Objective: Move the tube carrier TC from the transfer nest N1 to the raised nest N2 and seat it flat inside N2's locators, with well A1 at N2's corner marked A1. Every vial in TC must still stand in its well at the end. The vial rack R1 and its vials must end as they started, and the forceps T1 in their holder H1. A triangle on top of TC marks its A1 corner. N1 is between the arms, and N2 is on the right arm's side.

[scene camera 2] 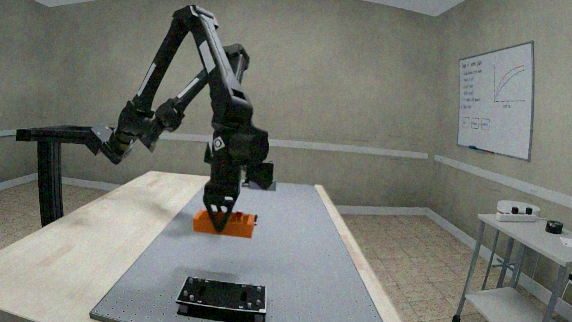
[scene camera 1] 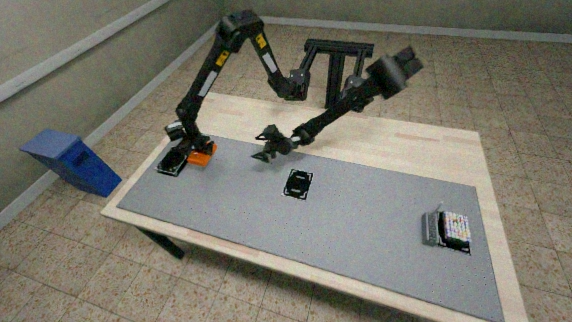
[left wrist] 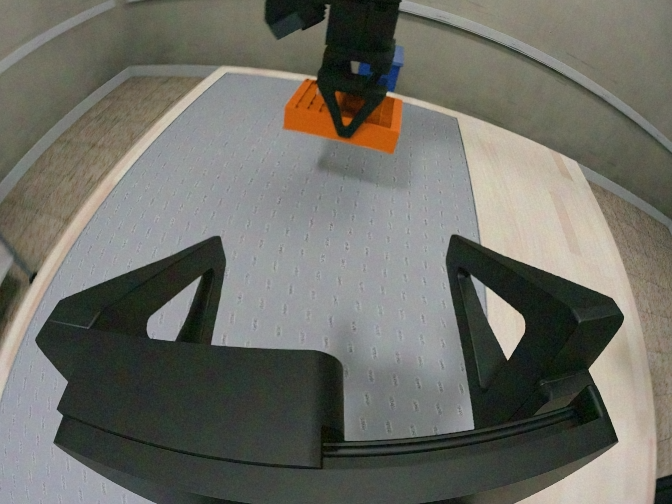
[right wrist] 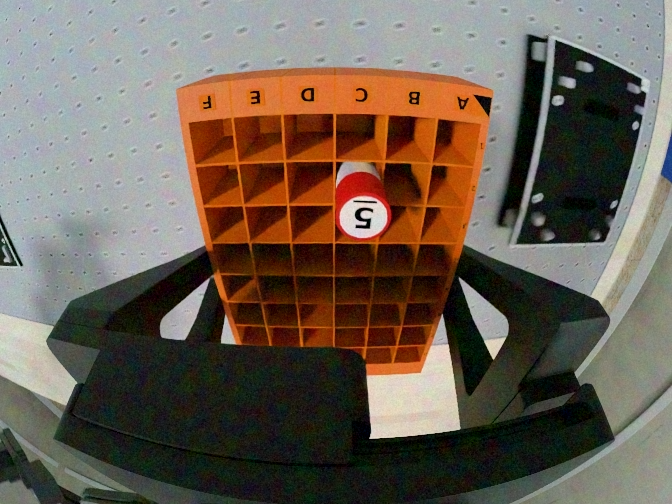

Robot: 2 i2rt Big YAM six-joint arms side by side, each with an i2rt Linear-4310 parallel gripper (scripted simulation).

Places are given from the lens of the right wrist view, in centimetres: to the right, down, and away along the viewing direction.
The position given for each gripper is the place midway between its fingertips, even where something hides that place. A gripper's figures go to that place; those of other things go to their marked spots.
right gripper (right wrist: 334, 249): 0, 0, 13
orange tube carrier TC (right wrist: 435, 121): 3, -3, 8
